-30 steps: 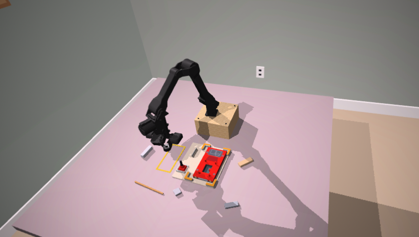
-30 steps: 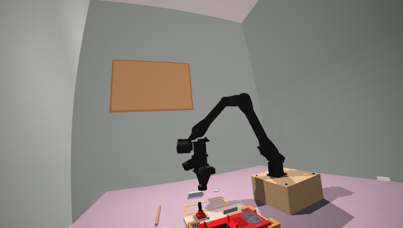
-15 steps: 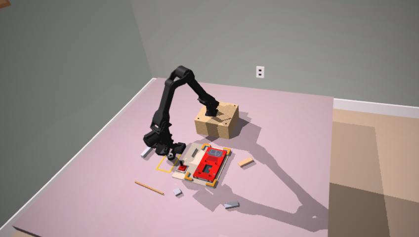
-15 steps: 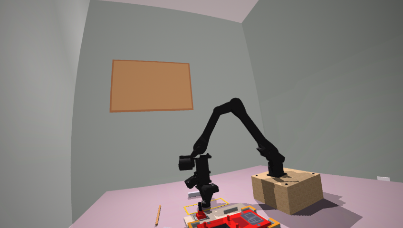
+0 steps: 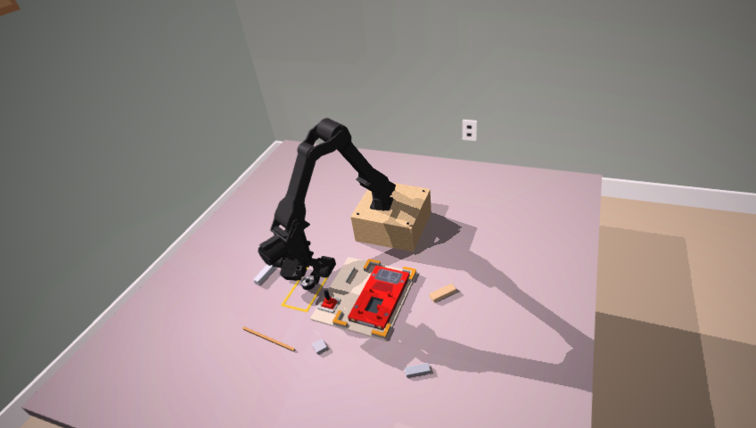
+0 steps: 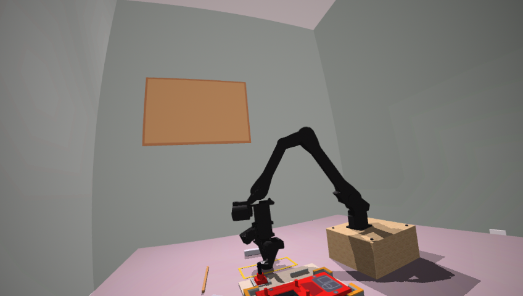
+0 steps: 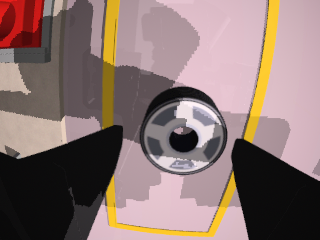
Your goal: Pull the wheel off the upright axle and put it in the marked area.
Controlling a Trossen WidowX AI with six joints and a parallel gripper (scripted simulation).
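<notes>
Right now my gripper tip is right at the wheel. From my gripper tip the other things lie so: brown stick: 210 mm ahead, 40 mm to the right, 10 mm below; then tan block: 400 mm to the left, 20 mm behind.
</notes>
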